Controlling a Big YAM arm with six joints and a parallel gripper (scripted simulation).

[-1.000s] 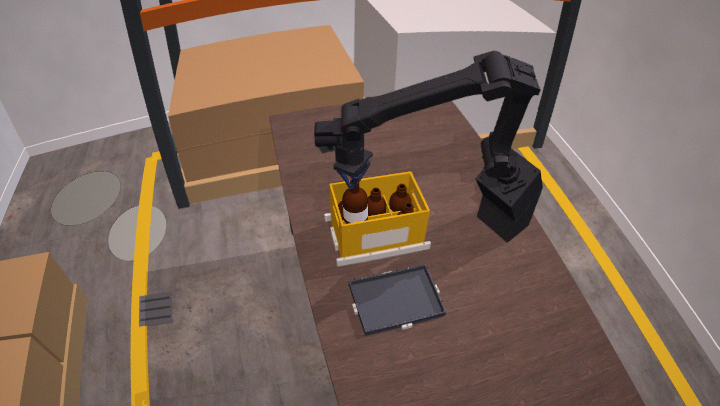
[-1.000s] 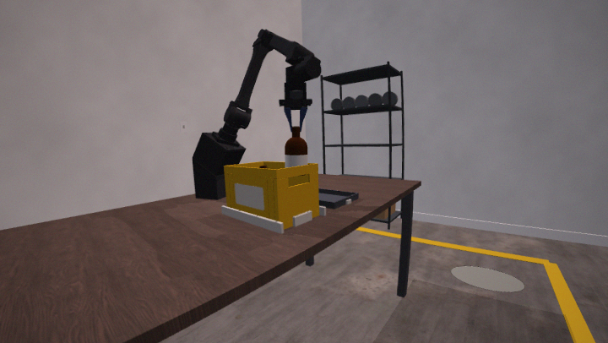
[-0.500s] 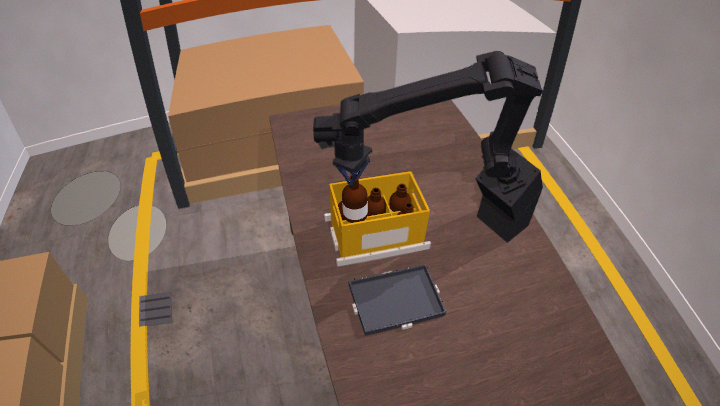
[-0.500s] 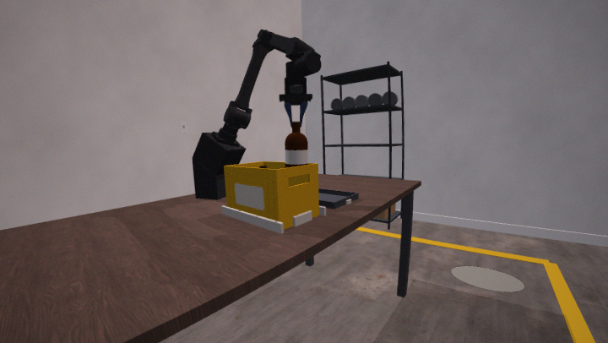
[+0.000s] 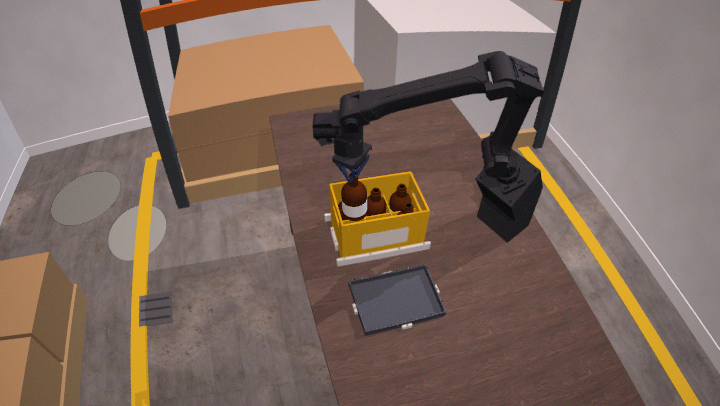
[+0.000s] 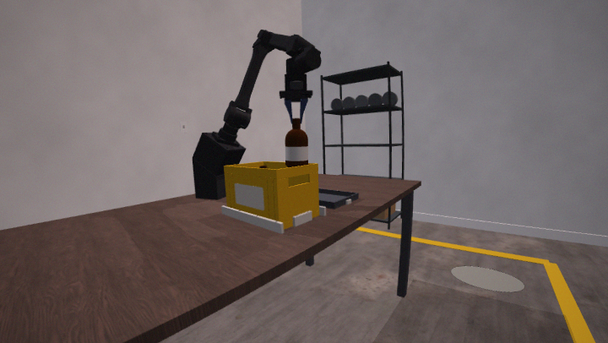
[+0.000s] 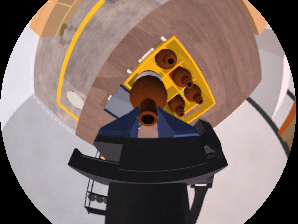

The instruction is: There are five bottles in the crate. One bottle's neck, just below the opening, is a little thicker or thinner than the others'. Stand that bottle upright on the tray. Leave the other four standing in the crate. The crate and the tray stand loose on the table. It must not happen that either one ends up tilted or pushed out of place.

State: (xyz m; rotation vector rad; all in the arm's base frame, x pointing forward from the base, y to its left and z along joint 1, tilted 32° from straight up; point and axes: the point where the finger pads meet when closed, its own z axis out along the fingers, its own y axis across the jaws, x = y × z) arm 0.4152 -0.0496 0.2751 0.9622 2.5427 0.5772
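Now: the glass bottle 7 cm below my hand. The rest, counted from my hand: dark tray: 30 cm below, 22 cm to the left, 11 cm behind; yellow crate: 23 cm below, 9 cm behind, 5 cm to the right.
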